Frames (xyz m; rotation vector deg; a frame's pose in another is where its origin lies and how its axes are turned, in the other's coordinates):
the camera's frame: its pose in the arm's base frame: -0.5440 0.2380 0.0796 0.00 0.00 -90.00
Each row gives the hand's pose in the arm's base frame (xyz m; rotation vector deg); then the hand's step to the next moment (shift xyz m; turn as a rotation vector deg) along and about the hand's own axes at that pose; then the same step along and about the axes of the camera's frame.
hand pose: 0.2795 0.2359 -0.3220 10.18 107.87 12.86
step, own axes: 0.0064 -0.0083 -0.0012 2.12 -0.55 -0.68
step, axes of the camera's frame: 0.0066 -0.0033 -0.0075 0.08 -1.32 -1.87
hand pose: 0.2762 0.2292 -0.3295 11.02 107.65 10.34
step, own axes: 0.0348 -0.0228 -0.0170 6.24 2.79 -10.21
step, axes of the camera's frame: 0.0150 -0.0278 -0.0320 -3.82 -11.50 -2.01
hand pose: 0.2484 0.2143 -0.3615 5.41 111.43 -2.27
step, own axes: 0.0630 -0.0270 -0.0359 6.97 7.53 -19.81
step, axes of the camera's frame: 0.0213 -0.0586 -0.0459 -9.27 -20.27 0.92
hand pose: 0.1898 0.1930 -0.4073 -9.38 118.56 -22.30
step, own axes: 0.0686 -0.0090 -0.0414 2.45 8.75 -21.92
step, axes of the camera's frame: 0.0186 -0.0708 -0.0339 -12.09 -19.75 5.18
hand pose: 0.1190 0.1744 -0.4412 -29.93 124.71 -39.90
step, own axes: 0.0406 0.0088 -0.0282 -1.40 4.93 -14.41
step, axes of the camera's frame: 0.0074 -0.0481 -0.0125 -9.02 -11.02 5.58
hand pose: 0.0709 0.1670 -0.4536 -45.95 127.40 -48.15
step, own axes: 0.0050 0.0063 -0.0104 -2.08 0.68 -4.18
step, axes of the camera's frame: -0.0039 -0.0125 0.0001 -3.34 -1.92 2.72
